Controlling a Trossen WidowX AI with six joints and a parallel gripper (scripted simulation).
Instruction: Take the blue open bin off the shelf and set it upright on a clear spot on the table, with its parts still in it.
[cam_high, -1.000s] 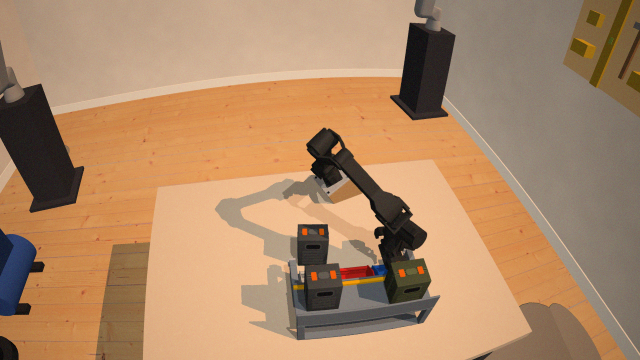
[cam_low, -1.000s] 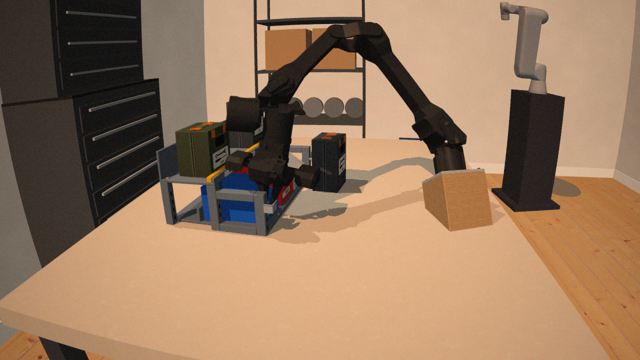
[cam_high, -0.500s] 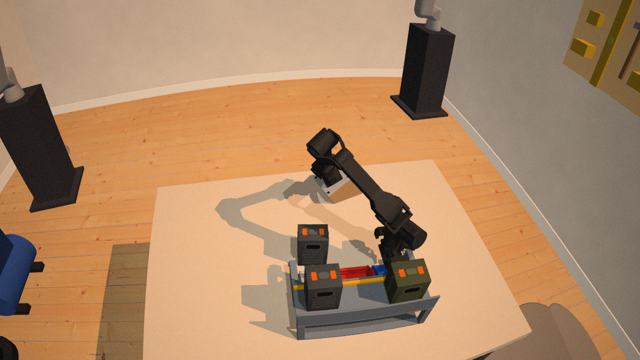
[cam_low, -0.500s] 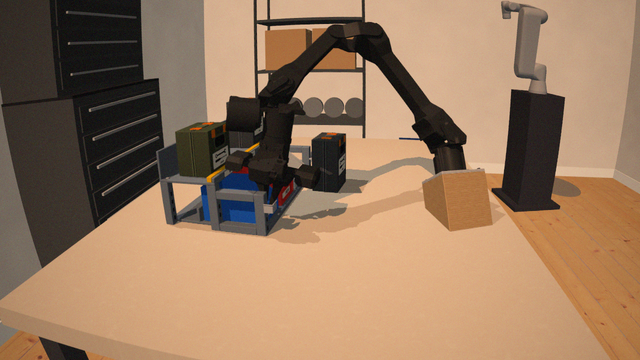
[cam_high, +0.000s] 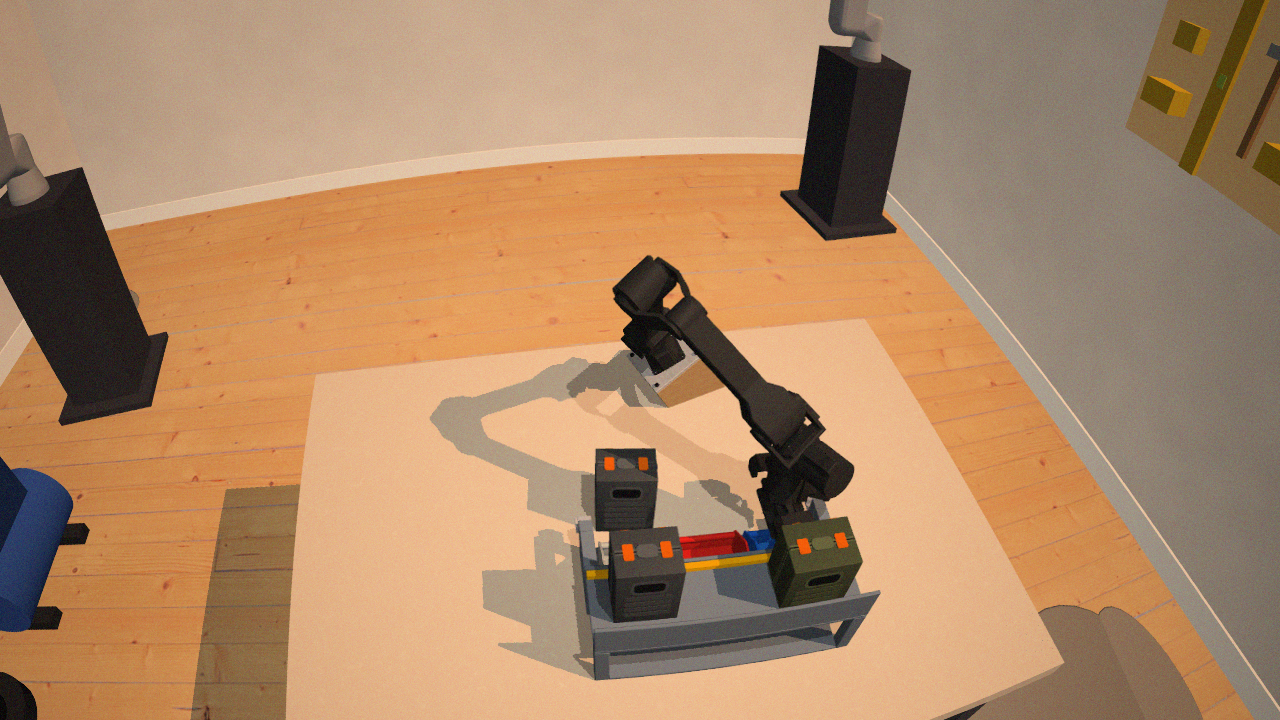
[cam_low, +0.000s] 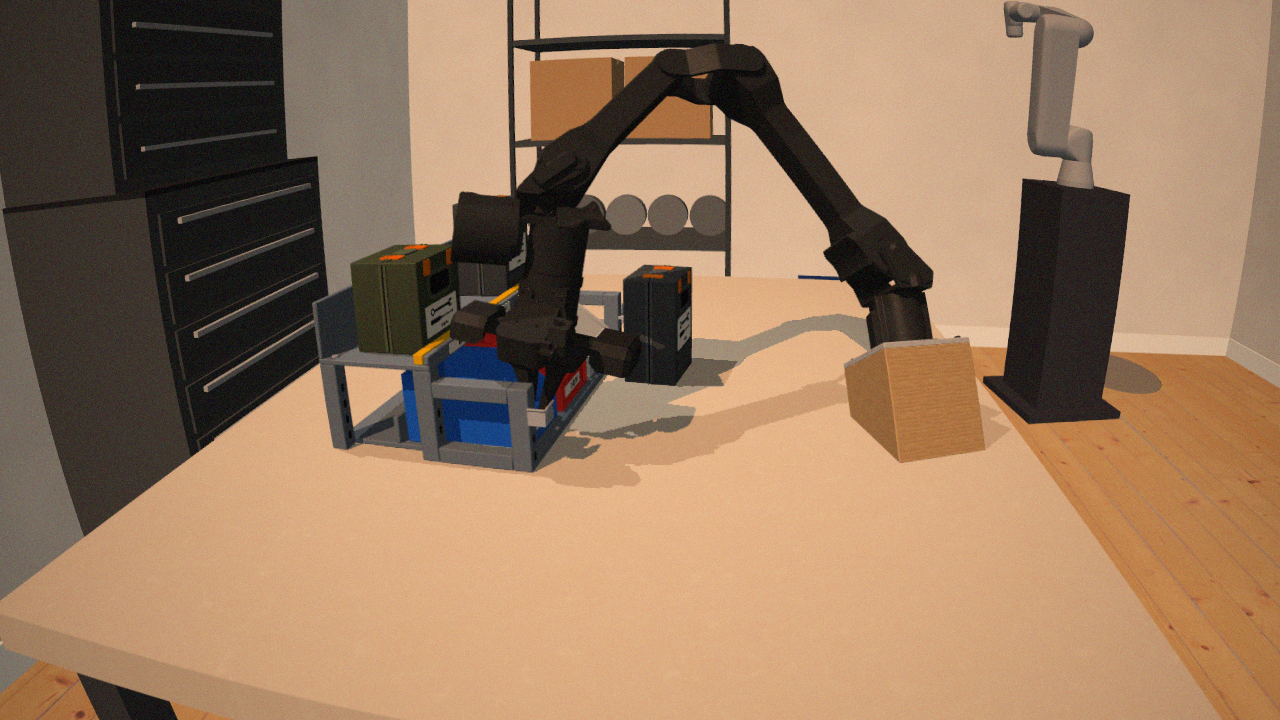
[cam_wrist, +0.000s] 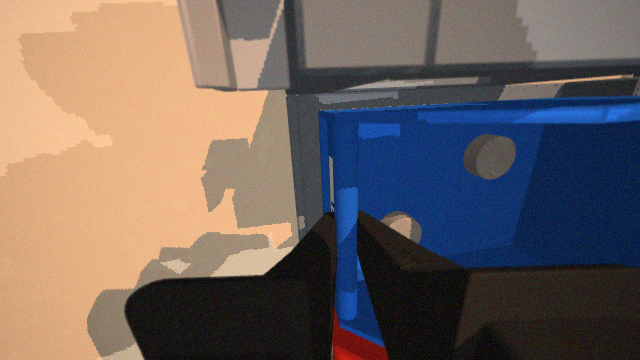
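The blue open bin lies 70 mm ahead of my hand, 10 mm to the right of it and 20 mm below it. The rest, counted from my hand: red bin 40 mm ahead, 120 mm to the right, 20 mm below; then yellow rail 70 mm ahead, 130 mm to the right, 50 mm above; then green case 140 mm ahead, 30 mm to the right, 90 mm above.
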